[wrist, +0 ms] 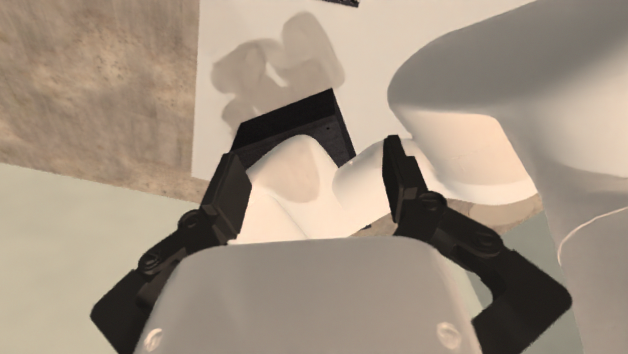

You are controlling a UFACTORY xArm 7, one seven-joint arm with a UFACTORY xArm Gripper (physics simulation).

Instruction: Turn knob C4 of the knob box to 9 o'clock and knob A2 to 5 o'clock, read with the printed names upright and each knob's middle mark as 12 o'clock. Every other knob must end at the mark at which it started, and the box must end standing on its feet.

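Frame: origin at the arm's base, x ahead, y left, z up, level; centimetres.
Seen in the pictures: gripper, fingertip midpoint: [311, 162].
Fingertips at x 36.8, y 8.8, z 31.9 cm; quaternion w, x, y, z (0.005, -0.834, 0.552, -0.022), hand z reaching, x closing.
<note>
A point is followed by its place in that frame.
A small strip of the dark knob box [345, 2] {x 38.3, y 1.6, z -21.4 cm} shows at the top edge of the wrist view, cut off by the frame. Its knobs, printed names and feet cannot be made out. My gripper [311, 162] {x 36.8, y 8.8, z 31.9 cm} is open and empty, with its two black fingers wide apart. The gripper is well away from the knob box, which lies far beyond the fingertips at the top of the view.
A black block-like base [290, 120] {x 11.6, y 8.3, z -13.9 cm} stands on the white table top [370, 60] {x 28.0, y -9.1, z -23.6 cm}, behind the fingers. White arm links [480, 100] {x 42.8, y 2.0, z 32.3 cm} fill the right side and the space between the fingers. The arm's shadow falls on the table. A brown floor [90, 75] lies at left.
</note>
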